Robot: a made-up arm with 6 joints. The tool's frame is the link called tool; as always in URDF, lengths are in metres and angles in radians. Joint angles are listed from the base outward. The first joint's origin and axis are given. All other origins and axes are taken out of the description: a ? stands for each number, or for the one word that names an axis. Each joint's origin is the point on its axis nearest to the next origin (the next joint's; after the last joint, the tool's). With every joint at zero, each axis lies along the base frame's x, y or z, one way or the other. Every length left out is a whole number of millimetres.
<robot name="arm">
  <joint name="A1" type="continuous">
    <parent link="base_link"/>
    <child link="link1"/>
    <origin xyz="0 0 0.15"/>
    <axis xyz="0 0 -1"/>
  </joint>
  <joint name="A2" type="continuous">
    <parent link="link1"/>
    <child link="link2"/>
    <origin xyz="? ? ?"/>
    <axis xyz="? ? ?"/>
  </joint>
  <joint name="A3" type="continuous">
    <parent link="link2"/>
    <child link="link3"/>
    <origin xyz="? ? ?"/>
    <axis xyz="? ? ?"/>
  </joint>
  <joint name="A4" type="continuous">
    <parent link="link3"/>
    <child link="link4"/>
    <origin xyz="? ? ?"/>
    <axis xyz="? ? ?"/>
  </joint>
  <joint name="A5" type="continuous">
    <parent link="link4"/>
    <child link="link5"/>
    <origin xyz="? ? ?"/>
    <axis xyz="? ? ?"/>
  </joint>
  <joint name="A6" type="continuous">
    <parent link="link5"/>
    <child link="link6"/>
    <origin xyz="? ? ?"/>
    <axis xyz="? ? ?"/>
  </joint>
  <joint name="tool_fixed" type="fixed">
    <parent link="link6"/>
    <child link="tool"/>
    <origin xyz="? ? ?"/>
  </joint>
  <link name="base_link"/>
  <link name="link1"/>
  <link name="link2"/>
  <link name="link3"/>
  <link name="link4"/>
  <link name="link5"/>
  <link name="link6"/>
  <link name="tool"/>
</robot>
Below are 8 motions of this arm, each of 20 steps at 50 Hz.
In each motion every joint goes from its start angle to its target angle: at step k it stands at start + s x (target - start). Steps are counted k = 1, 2, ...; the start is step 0. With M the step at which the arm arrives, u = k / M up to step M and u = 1 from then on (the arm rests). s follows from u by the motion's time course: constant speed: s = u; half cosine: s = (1 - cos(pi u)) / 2; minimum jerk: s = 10 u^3 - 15 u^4 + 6 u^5.
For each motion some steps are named. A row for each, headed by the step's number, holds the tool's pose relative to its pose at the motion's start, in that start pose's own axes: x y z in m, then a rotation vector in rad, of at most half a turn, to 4 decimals.
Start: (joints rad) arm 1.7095 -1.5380 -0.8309 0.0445 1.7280 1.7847
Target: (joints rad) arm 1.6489 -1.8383 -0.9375 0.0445 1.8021 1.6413
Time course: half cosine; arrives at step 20
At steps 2, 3, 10, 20:
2: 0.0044 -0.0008 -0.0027 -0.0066 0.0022 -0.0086
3: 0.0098 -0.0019 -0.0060 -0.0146 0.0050 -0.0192
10: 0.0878 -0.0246 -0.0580 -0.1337 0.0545 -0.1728
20: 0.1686 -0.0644 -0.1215 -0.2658 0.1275 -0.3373

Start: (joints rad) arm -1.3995 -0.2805 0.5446 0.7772 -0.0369 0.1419
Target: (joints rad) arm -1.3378 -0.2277 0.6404 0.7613 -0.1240 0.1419
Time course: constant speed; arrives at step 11
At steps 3, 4, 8, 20:
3: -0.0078 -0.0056 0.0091 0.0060 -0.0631 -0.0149
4: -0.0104 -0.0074 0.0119 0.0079 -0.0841 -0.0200
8: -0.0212 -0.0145 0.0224 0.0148 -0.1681 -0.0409
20: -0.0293 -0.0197 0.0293 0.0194 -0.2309 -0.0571

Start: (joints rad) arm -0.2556 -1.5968 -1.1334 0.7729 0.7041 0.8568
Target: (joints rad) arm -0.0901 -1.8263 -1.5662 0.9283 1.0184 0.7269
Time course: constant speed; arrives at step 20
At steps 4, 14, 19, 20:
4: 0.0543 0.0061 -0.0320 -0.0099 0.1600 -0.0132
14: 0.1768 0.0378 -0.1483 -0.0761 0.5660 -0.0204
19: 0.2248 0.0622 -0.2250 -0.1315 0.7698 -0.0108
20: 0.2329 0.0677 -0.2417 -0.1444 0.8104 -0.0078

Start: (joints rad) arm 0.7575 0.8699 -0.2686 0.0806 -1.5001 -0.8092
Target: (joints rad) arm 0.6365 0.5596 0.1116 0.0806 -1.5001 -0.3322
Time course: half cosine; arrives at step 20
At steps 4, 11, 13, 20:
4: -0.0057 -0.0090 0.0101 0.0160 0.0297 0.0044
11: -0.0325 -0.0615 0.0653 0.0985 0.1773 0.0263
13: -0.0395 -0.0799 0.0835 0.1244 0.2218 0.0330
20: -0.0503 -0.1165 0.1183 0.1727 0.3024 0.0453

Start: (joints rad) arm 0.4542 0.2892 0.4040 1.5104 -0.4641 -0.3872
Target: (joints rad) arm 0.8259 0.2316 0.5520 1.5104 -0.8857 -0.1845
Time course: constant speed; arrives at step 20
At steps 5, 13, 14, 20:
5: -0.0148 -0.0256 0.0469 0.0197 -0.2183 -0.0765
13: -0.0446 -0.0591 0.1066 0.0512 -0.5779 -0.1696
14: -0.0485 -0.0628 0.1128 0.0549 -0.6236 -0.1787
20: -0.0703 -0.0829 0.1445 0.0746 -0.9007 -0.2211

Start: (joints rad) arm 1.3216 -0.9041 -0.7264 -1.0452 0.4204 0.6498
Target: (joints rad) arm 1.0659 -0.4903 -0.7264 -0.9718 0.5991 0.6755
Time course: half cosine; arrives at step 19
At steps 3, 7, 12, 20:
3: 0.0075 -0.0022 0.0045 -0.0159 -0.0100 -0.0083
7: 0.0351 -0.0083 0.0261 -0.0761 -0.0530 -0.0391
12: 0.0731 -0.0082 0.0739 -0.1672 -0.1357 -0.0830
20: 0.0934 0.0018 0.1169 -0.2263 -0.2048 -0.1084

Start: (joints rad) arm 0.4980 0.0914 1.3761 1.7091 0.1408 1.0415
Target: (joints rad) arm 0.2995 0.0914 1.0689 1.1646 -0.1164 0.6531
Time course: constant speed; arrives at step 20
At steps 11, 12, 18, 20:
11: 0.0172 -0.0303 -0.1079 -0.5062 0.0609 -0.1282
12: 0.0175 -0.0350 -0.1192 -0.5519 0.0732 -0.1360
18: 0.0123 -0.0704 -0.1899 -0.8216 0.1687 -0.1653
20: 0.0071 -0.0847 -0.2141 -0.9089 0.2084 -0.1676

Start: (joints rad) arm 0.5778 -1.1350 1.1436 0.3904 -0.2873 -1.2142
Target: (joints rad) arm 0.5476 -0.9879 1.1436 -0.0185 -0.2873 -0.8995
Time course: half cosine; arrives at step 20
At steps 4, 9, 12, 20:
4: -0.0009 0.0054 0.0069 0.0050 -0.0135 -0.0024
9: -0.0038 0.0236 0.0298 0.0216 -0.0588 -0.0094
12: -0.0057 0.0362 0.0456 0.0329 -0.0902 -0.0130
20: -0.0079 0.0542 0.0680 0.0488 -0.1352 -0.0164

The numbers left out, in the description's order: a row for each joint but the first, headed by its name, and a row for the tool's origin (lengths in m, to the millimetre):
A2: xyz 0.233 0.022 0, axis 0 -1 0
A3: xyz 0.105 0 -0.481, axis 0 0 -1
A4: xyz 0.358 -0.076 0, axis 1 0 0
A5: xyz 0 0.113 0.029, axis 0 1 0
A6: xyz -0.083 0 0.063, axis 1 0 0
tool: xyz 0 0.024 0.175

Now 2 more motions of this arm.
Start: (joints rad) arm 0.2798 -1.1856 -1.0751 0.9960 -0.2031 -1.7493
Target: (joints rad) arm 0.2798 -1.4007 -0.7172 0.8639 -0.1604 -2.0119
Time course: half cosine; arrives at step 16
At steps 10, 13, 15, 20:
10: -0.0089 0.0479 -0.0502 -0.1906 0.2406 -0.0595
13: -0.0153 0.0646 -0.0690 -0.2554 0.3254 -0.0593
15: -0.0180 0.0703 -0.0754 -0.2772 0.3541 -0.0570
20: -0.0184 0.0710 -0.0762 -0.2800 0.3578 -0.0566

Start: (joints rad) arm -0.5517 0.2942 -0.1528 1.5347 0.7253 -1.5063
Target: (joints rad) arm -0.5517 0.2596 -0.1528 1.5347 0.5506 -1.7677
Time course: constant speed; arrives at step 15
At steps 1, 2, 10, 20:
1: -0.0008 0.0043 -0.0016 -0.0157 0.0008 -0.0116
2: -0.0015 0.0086 -0.0032 -0.0313 0.0019 -0.0232
10: -0.0044 0.0429 -0.0174 -0.1572 0.0184 -0.1154
20: -0.0038 0.0638 -0.0276 -0.2361 0.0359 -0.1719

